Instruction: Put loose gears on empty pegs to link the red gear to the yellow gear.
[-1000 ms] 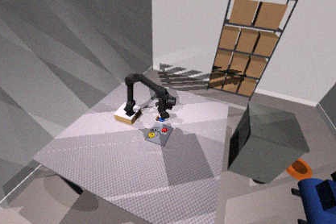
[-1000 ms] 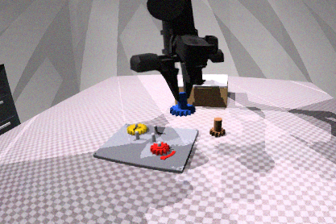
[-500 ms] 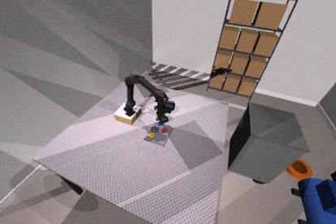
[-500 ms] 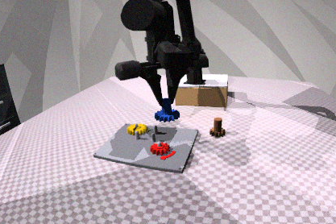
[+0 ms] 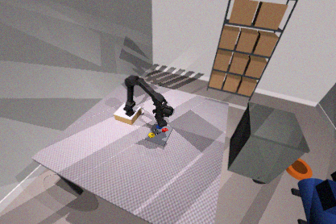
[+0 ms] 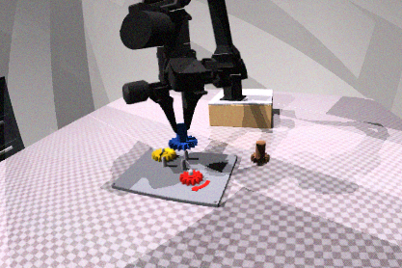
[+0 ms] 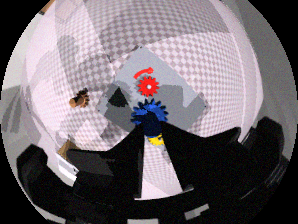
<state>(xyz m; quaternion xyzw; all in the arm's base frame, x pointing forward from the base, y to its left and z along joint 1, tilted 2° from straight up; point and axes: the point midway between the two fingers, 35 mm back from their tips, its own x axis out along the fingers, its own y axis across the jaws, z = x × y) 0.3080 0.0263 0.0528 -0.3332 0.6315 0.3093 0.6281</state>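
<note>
Now: gripper tip 10 mm short of the grey board, 20 mm to the left of it and 80 mm above it. Also, from my gripper tip: blue gear 10 mm below; red gear 30 mm ahead, 30 mm to the left, 70 mm below; red arrow 40 mm ahead, 60 mm to the left, 80 mm below.
</note>
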